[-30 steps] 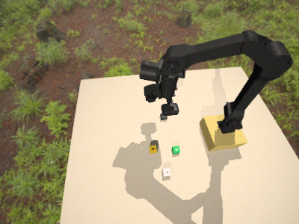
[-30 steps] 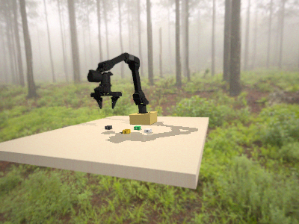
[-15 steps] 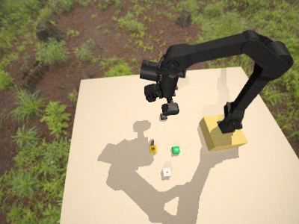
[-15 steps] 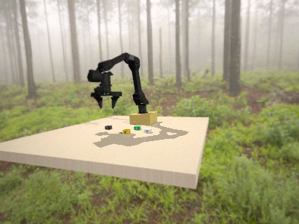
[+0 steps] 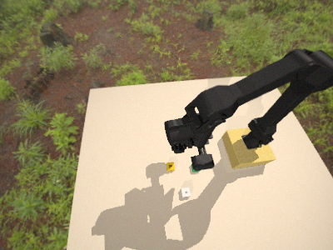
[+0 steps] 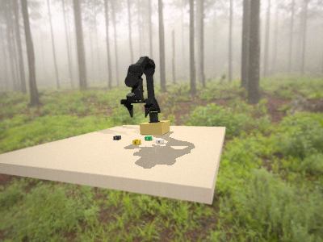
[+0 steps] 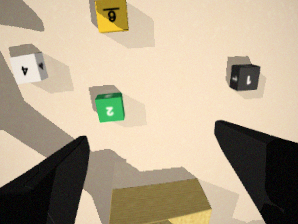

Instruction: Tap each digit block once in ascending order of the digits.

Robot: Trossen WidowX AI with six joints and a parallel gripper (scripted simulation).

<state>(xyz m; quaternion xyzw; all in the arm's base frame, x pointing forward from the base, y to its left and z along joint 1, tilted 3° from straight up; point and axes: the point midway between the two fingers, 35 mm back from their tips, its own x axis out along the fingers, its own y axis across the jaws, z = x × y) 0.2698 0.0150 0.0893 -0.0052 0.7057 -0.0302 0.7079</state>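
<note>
The black block is 140 mm to the right of my gripper tip and 120 mm below it. The rest, counted from my gripper tip: green block: 120 mm below, 40 mm to the left, 20 mm behind; then yellow block: 120 mm below, 80 mm ahead, 20 mm to the left; then white block: 130 mm to the left, 120 mm below, 40 mm ahead.
</note>
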